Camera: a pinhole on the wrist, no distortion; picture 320 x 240 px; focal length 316.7 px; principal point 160.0 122.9 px. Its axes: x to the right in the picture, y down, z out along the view. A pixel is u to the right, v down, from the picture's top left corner.
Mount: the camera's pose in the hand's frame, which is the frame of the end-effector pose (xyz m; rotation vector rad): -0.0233 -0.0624 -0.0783 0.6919 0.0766 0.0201
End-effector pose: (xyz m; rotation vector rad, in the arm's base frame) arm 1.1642 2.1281 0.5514 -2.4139 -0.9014 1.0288
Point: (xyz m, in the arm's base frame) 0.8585 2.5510 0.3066
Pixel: 290.2 201.2
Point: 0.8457 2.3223 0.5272
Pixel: 134.0 178.2
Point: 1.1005 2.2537 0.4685
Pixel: outside the picture
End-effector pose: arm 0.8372 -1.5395 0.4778 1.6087 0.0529 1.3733
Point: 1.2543 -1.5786 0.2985
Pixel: 148.5 161.9
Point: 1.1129 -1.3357 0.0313
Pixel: outside the picture
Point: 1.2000 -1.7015 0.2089
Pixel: 40.8 189.7
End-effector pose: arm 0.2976 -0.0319 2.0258 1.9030 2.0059 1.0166
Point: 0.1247 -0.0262 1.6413
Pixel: 84.6 71.4
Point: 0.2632 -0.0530 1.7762
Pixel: 47.2 206.1
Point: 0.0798 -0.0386 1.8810
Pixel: outside the picture
